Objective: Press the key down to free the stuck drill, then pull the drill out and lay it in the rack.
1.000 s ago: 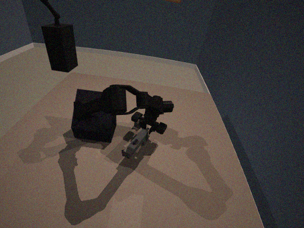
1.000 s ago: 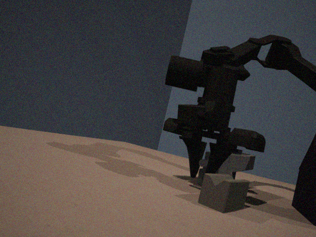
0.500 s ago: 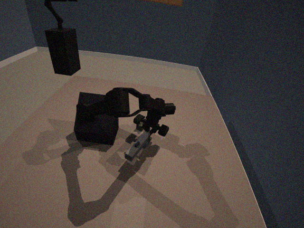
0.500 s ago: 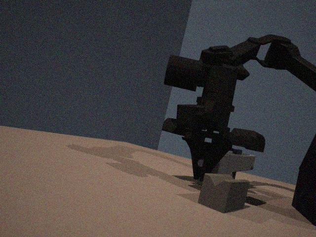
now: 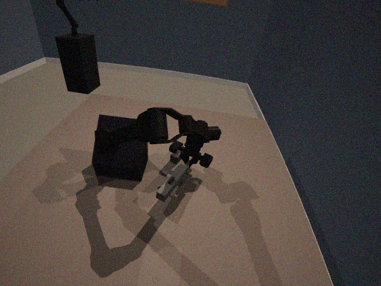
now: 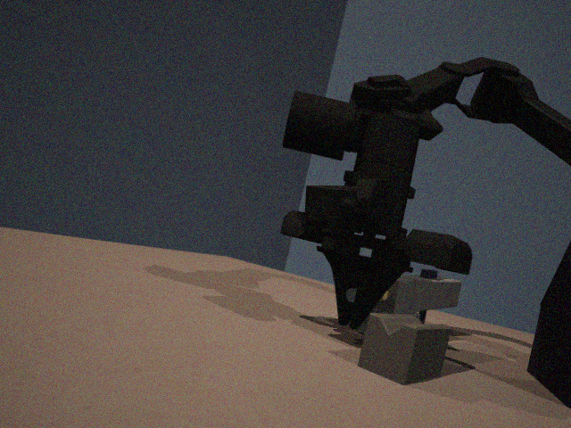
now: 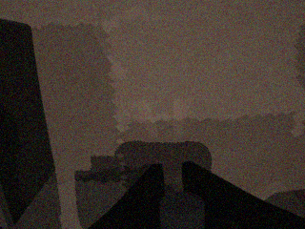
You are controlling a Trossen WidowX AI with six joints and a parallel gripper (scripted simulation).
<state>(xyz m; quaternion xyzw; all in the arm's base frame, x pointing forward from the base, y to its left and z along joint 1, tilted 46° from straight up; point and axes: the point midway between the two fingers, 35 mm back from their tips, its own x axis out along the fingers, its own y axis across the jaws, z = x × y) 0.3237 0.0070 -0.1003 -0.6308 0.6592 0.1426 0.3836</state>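
The drill lies 50 mm to the right of my gripper tip, 40 mm above it and 20 mm behind it. The rest, counted from my gripper tip: rack (60 mm behind, 50 mm to the left, 10 mm above); dark key (150 mm to the right, 50 mm behind, 40 mm above); grey housing block (130 mm to the right, 50 mm behind, 40 mm above).
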